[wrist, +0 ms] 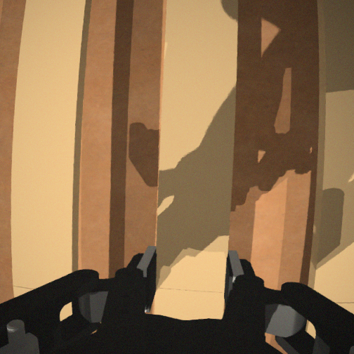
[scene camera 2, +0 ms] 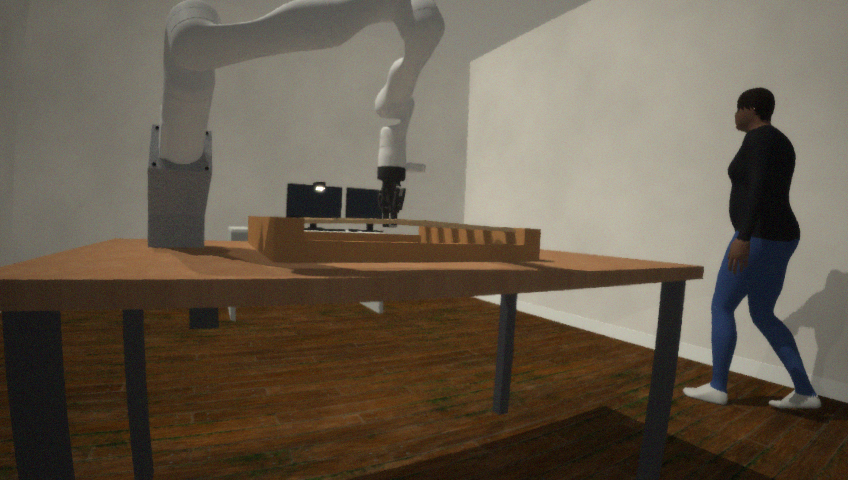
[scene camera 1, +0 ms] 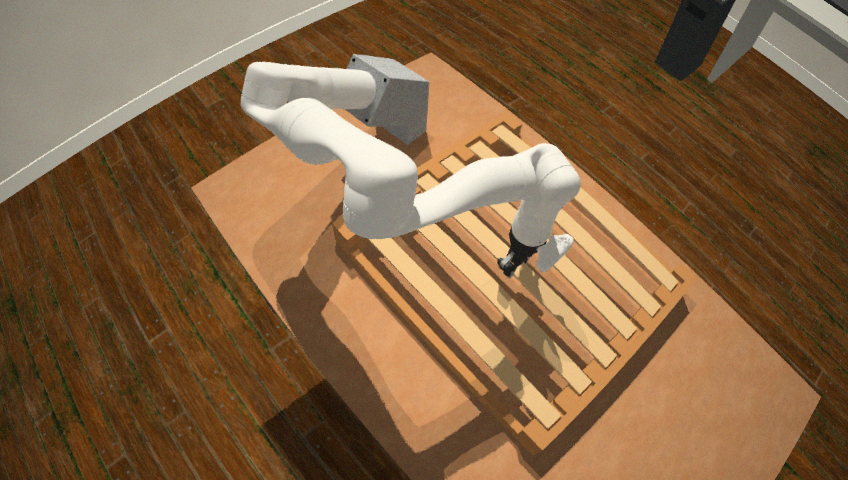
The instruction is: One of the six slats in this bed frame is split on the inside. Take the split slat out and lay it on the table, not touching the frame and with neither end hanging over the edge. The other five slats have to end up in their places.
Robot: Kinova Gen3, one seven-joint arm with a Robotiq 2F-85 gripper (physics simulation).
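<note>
The wooden bed frame (scene camera 1: pixel 538 440) (scene camera 2: pixel 392 251) lies on the table (scene camera 1: pixel 714 386) (scene camera 2: pixel 351 291) with its pale slats side by side across it. My gripper (scene camera 1: pixel 507 272) (scene camera 2: pixel 389 221) (wrist: pixel 191 263) points down at the middle of one slat (scene camera 1: pixel 604 356) (wrist: pixel 200 100), the third from the left in scene camera 1. It is shut on this slat, with a pad against each long edge. The slat lies level with its neighbours, and its near end is in the frame's notch. Another slat (wrist: pixel 45 150) shows at left in the wrist view. No split shows on the visible tops.
The arm and its shadows cover parts of the slats. The grey robot base (scene camera 1: pixel 395 95) (scene camera 2: pixel 175 205) stands on the table by the frame. A person (scene camera 2: pixel 764 184) stands on the floor right of the table in scene camera 2. Monitors (scene camera 2: pixel 314 201) stand behind.
</note>
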